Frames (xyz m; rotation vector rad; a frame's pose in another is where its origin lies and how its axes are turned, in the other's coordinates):
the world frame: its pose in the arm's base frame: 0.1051 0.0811 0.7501 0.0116 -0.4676 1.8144
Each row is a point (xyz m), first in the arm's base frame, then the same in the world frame.
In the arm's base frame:
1: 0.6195 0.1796 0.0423
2: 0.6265 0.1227 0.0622
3: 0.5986 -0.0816 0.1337
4: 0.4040 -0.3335 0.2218
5: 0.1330 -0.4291 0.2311
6: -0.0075 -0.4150 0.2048
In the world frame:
1: -0.2367 -0.2800 -0.8005
2: -0.2864 -0.2802 -0.7657
3: -0.4489 -0.2320 -0.6282
4: -0.6015 -0.0241 -0.4219
5: -0.6065 0.2449 -0.3204
6: -0.5581 0.3800 -0.3167

